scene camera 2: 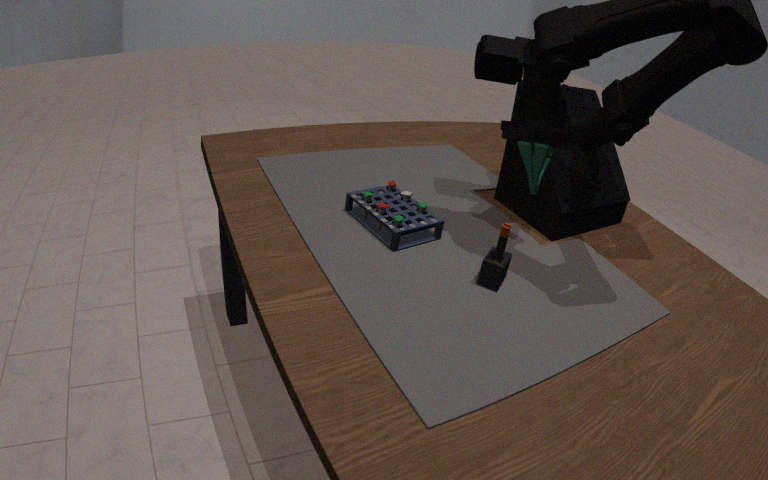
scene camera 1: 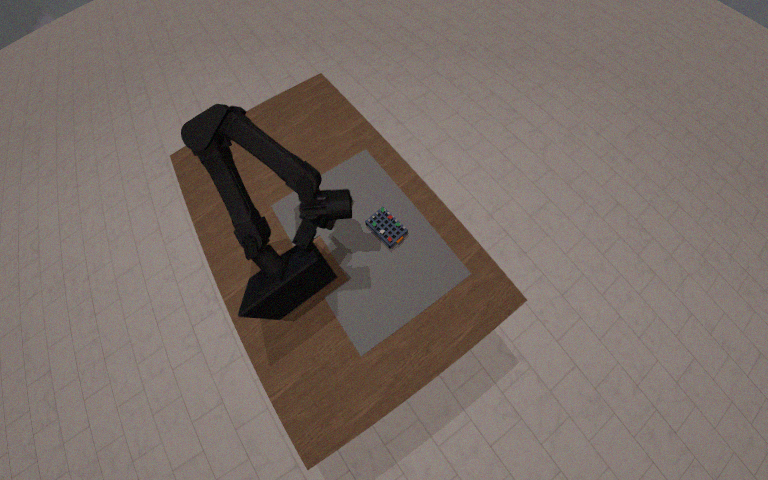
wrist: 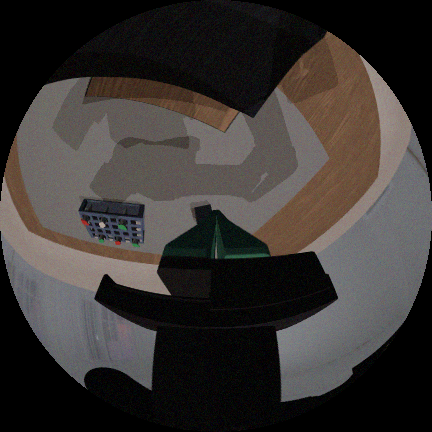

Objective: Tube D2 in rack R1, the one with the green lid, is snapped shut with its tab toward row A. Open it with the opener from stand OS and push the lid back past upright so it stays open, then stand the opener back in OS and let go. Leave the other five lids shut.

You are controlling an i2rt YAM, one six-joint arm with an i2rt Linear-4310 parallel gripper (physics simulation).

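Places are measured from the arm's base along level axes (x back, y left, z down), in metres.
Pixels of known places: gripper, fingertip midpoint: (scene camera 2: 533, 194) (wrist: 215, 215); arm's base, link origin: (scene camera 2: 580, 136) (scene camera 1: 277, 271).
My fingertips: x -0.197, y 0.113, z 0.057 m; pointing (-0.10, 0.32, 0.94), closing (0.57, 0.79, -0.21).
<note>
For each thing: its top centre in the pictures, then the offset to it from my fingertips. "pt": a spot on its surface instead. Level surfaces: height alone.
- opener, top centre: (scene camera 2: 506, 225) dx -0.089, dy +0.059, dz +0.009 m
- blue rack R1, top centre: (scene camera 2: 393, 197) (wrist: 107, 234) (scene camera 1: 387, 224) dx -0.166, dy -0.109, dz +0.052 m
- grey mat, surface height: dz +0.094 m
- wooden table, surface height: dz +0.097 m
- orange patch, surface spot: (scene camera 1: 400, 240) pt dx -0.180, dy -0.176, dz +0.072 m
My gripper (scene camera 2: 534, 191) (wrist: 215, 215) is shut with its green fingertips together, empty, high above the mat near the arm's base. The opener (scene camera 2: 502, 242) stands upright in the dark stand OS (scene camera 2: 494, 271) (wrist: 202, 214), its orange end up. It is apart from my fingers, which hide it in the wrist view; in scene camera 1 neither shows. The blue rack R1 (scene camera 1: 368, 226) (scene camera 2: 394, 240) (wrist: 112, 206) holds tubes with green, red and white lids. Three lids are green; I cannot tell which is D2. The lids look low and shut, but are small.
A grey mat (scene camera 1: 407, 283) (scene camera 2: 453, 350) (wrist: 170, 212) lies under the rack and stand on the wooden table (scene camera 1: 362, 407) (scene camera 2: 651, 396) (wrist: 345, 145). The robot's base stands at the mat's edge. An orange patch (scene camera 1: 400, 240) shows at one end of the rack.
</note>
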